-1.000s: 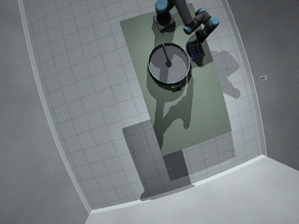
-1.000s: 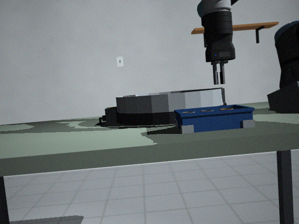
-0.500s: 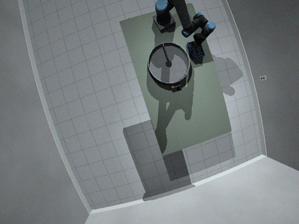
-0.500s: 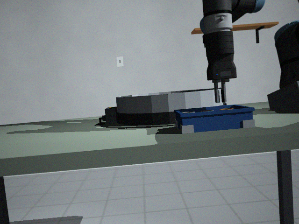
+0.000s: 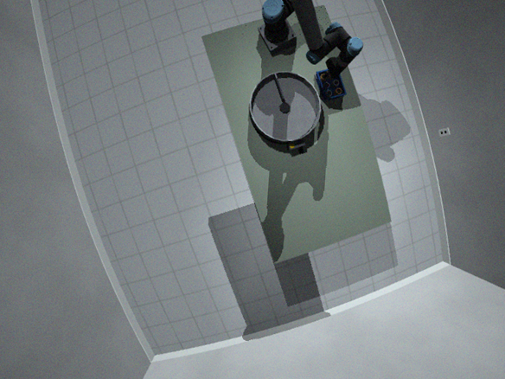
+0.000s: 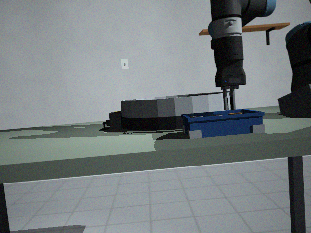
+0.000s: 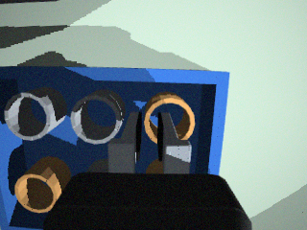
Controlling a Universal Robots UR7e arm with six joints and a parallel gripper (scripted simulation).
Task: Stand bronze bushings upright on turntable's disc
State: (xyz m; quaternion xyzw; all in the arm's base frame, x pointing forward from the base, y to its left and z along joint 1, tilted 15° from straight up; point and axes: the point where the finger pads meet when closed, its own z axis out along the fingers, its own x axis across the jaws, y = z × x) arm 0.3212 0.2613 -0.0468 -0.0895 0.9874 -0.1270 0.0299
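The crate is 30 mm ahead of my hand, 40 mm to the left of it and 50 mm below it. From my hand the other things lie so: turntable disc: 160 mm ahead, 290 mm to the right, 20 mm below.
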